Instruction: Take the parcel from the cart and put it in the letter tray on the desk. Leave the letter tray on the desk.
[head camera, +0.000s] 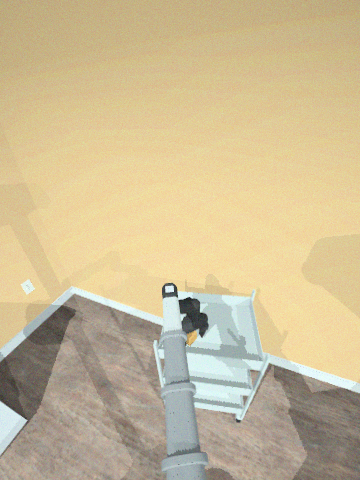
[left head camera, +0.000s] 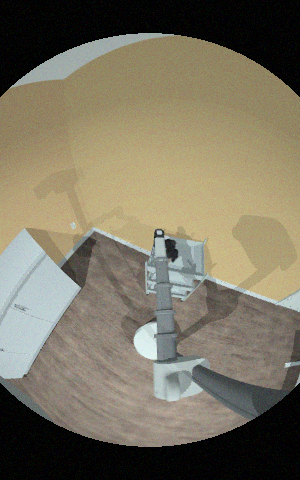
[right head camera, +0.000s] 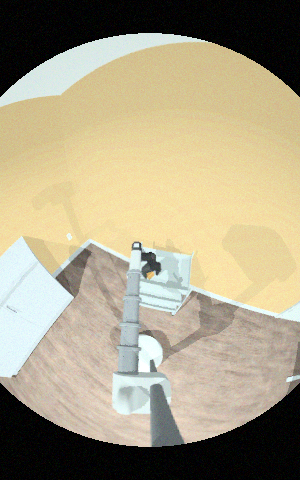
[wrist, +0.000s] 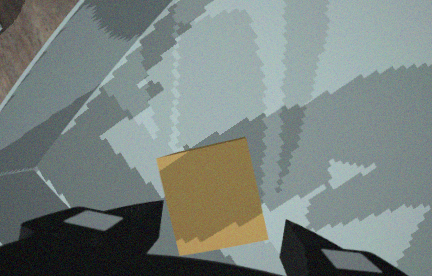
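Pixels of known places: gripper, between the fingertips: (head camera: 192, 340) (right head camera: 150, 276) (wrist: 221, 229); robot's base, origin of its link: (left head camera: 153, 339) (right head camera: 141, 352).
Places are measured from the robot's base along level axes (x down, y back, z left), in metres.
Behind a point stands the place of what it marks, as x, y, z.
The parcel (head camera: 192, 338) {-0.676, -0.597, -0.085} (right head camera: 150, 275) {-0.672, -0.597, -0.086} (wrist: 215, 195) {-0.685, -0.626, -0.073} is a small orange-tan box lying on the top shelf of the white cart (head camera: 240, 353) {-0.635, -0.525, -0.288} (left head camera: 192, 257) {-0.635, -0.657, -0.319} (wrist: 360, 120) {-0.635, -0.710, -0.140}, near a raised edge. My gripper (head camera: 196, 328) (left head camera: 172, 254) (wrist: 221, 229) {-0.657, -0.601, -0.088} is open over the cart. In the wrist view its black fingers stand to the left and right of the parcel's near part, with gaps; the height between fingertips and parcel is hard to tell. The arm hides part of the cart in the head view. The letter tray does not show in any view.
A large white cabinet-like unit (head camera: 7, 425) {-0.177, -0.512, 0.921} (left head camera: 37, 300) {-0.551, -0.197, 1.082} (right head camera: 30, 305) {-0.527, -0.197, 1.083} stands to the left. The tan wall (head camera: 175, 175) {-1.270, -1.088, -0.076} rises right behind the cart. The cart's lower shelves and legs face the robot. A white edge (left head camera: 291, 364) shows at the far right.
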